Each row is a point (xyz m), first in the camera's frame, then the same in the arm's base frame.
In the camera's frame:
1: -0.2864 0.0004 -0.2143
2: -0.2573 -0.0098 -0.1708
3: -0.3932 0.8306 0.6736
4: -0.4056 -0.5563 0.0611
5: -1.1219 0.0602 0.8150
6: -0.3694 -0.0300 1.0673
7: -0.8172 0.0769 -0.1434
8: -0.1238 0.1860 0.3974
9: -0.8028 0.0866 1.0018
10: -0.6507 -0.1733 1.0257
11: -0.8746 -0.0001 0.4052
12: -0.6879 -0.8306 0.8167
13: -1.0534 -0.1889 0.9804
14: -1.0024 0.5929 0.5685
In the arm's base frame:
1: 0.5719 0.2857 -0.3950
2: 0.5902 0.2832 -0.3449
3: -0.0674 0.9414 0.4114
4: 0.6025 -0.2970 -0.1510
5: -0.4633 -0.0513 0.3638
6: 0.1733 0.1196 0.8149
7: 0.0527 0.1562 -0.4742
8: 0.4864 0.4659 0.2337
9: -0.2386 0.0744 0.6305
10: -0.0121 -0.1128 0.7008
11: -0.1134 0.0178 0.0391
12: 0.2562 -0.7180 0.5038
13: -0.3524 -0.2709 0.5470
14: -0.4923 0.5068 0.1482

